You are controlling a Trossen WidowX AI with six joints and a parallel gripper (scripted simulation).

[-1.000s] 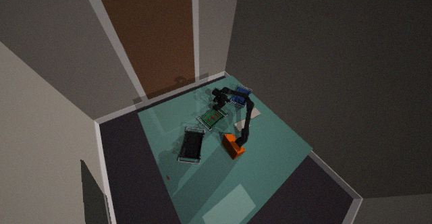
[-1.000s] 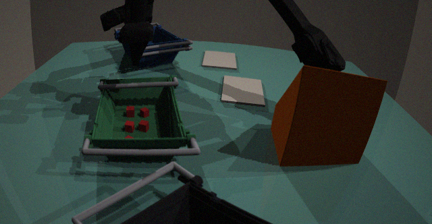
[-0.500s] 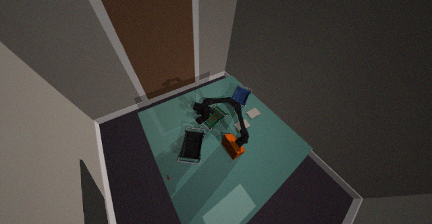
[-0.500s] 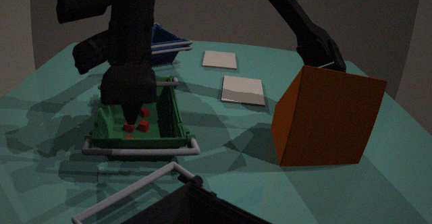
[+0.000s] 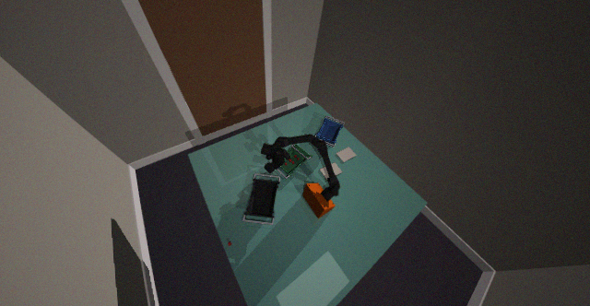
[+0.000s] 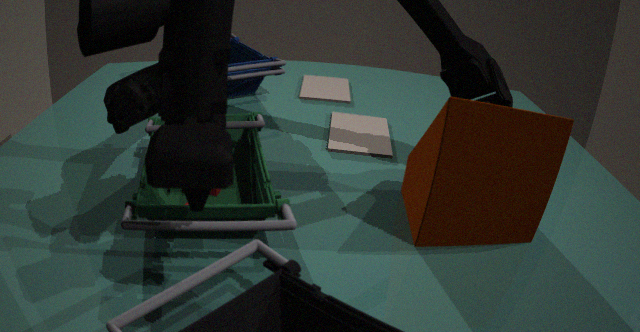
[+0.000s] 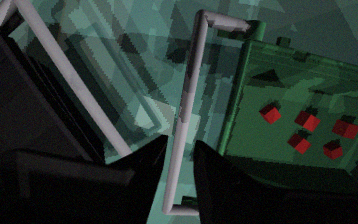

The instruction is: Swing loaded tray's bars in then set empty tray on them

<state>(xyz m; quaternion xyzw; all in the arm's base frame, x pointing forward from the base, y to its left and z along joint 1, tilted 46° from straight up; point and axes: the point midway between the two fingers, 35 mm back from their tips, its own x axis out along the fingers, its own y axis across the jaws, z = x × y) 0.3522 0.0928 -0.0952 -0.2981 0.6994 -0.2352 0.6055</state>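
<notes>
Now: the black tray 19 cm to the left of my gripper tip, 11 cm behind it and 4 cm below it.
</notes>
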